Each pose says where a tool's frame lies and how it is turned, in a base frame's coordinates. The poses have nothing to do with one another.
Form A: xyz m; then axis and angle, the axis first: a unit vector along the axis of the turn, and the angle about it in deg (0 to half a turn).
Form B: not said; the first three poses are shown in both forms.
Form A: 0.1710, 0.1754, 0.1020, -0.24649, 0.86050, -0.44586, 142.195
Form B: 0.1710, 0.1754, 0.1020, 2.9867, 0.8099, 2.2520
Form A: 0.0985, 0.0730, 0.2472, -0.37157, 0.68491, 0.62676, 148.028
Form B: 0.0985, 0.0730, 0.2472, 2.2074, -0.0678, -1.6936
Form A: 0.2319, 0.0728, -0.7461, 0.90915, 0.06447, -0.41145, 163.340
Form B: 0.2319, 0.0728, -0.7461, -0.3388, -0.7951, 2.6788
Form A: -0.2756, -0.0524, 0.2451, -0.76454, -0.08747, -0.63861, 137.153
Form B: -0.2756, -0.0524, 0.2451, -1.1002, 0.9055, -1.6135
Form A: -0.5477, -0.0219, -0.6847, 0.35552, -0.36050, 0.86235, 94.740
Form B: -0.5477, -0.0219, -0.6847, 1.5165, -0.0274, 0.7630
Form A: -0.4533, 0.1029, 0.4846, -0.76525, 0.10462, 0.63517, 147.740
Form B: -0.4533, 0.1029, 0.4846, 1.1207, -0.9996, -1.7588
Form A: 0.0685, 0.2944, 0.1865, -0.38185, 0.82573, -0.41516, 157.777
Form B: 0.0685, 0.2944, 0.1865, 2.5322, 0.6657, 2.4264
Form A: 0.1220, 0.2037, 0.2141, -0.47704, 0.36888, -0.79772, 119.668
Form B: 0.1220, 0.2037, 0.2141, -1.9162, 1.0961, 0.0556
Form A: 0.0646, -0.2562, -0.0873, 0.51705, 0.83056, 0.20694, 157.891
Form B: 0.0646, -0.2562, -0.0873, -2.0729, 0.5454, -2.9812
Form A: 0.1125, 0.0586, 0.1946, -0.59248, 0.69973, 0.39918, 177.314
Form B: 0.1125, 0.0586, 0.1946, 1.9081, -0.4556, -2.4305
